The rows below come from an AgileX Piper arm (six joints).
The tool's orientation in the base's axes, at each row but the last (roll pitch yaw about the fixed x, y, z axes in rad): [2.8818 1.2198 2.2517]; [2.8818 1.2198 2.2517]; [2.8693 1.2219 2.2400]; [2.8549 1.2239 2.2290]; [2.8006 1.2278 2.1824]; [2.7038 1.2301 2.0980]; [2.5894 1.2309 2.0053]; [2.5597 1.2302 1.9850]
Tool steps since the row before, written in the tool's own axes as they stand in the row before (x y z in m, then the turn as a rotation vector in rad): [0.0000 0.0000 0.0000 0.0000 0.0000 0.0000]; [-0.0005 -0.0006 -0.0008 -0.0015 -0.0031 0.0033]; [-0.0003 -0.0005 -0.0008 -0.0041 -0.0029 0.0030]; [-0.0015 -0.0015 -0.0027 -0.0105 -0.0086 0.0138]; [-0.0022 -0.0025 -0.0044 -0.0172 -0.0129 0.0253]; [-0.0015 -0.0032 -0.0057 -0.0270 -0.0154 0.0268]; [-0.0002 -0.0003 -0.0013 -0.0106 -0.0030 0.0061]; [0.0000 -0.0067 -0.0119 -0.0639 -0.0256 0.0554]
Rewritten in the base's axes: [0.0000 0.0000 0.0000 0.0000 0.0000 0.0000]; [-0.0009 -0.0002 0.0007 0.0010 -0.0047 0.0000]; [-0.0009 0.0000 0.0005 0.0015 -0.0050 0.0026]; [-0.0027 -0.0001 0.0021 0.0078 -0.0171 0.0045]; [-0.0045 -0.0003 0.0032 0.0155 -0.0286 0.0067]; [-0.0061 0.0000 0.0027 0.0169 -0.0342 0.0152]; [-0.0012 0.0004 0.0005 0.0048 -0.0087 0.0077]; [-0.0135 0.0005 0.0021 0.0398 -0.0680 0.0401]
